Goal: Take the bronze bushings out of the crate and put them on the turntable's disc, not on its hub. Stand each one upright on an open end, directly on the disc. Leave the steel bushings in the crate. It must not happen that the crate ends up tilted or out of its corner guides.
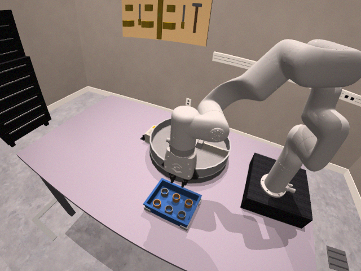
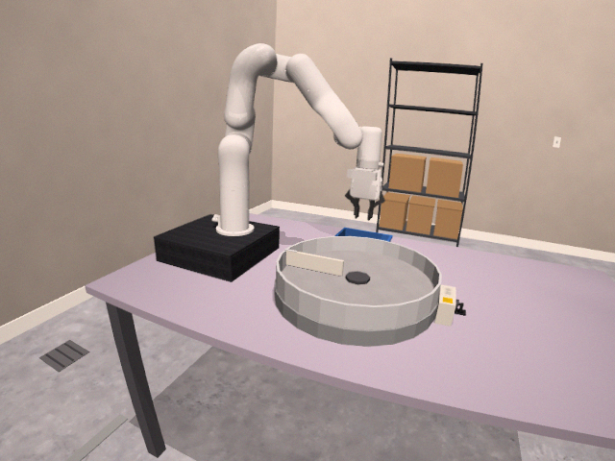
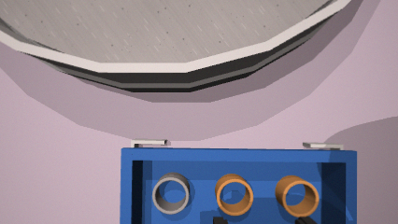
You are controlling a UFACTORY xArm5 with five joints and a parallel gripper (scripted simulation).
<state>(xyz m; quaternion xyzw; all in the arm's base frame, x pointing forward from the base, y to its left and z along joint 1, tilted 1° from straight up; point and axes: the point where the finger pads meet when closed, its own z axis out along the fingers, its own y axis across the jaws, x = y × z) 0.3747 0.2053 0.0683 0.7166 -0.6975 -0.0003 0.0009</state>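
The blue crate is 12 cm below my hand and 3 cm to the left of it. The rest, counted from my hand: turntable disc (30 cm to the right, 9 cm below, 8 cm ahead).
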